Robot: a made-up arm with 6 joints. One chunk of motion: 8 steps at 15 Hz.
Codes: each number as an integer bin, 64 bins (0 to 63) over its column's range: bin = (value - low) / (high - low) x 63, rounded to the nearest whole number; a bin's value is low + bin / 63 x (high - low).
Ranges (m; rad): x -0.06..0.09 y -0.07..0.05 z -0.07..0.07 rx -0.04..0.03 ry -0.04..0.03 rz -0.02..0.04
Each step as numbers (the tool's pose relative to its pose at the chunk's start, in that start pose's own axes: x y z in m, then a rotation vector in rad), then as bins.
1 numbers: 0.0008 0.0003 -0.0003 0.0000 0.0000 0.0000
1 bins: 26 37 31 36 36 21
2 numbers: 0.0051 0.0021 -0.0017 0.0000 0.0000 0.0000
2 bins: 27 38 31 36 36 21
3 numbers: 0.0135 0.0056 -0.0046 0.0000 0.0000 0.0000
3 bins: 31 40 29 36 36 21
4 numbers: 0.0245 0.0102 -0.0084 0.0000 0.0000 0.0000
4 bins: 35 42 28 36 36 21
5 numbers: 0.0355 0.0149 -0.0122 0.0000 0.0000 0.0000
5 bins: 40 45 26 36 36 21
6 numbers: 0.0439 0.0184 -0.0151 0.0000 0.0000 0.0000
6 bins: 44 46 25 36 36 21
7 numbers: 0.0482 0.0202 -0.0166 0.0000 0.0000 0.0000
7 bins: 45 47 24 36 36 21
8 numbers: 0.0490 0.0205 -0.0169 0.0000 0.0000 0.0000
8 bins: 46 48 24 36 36 21
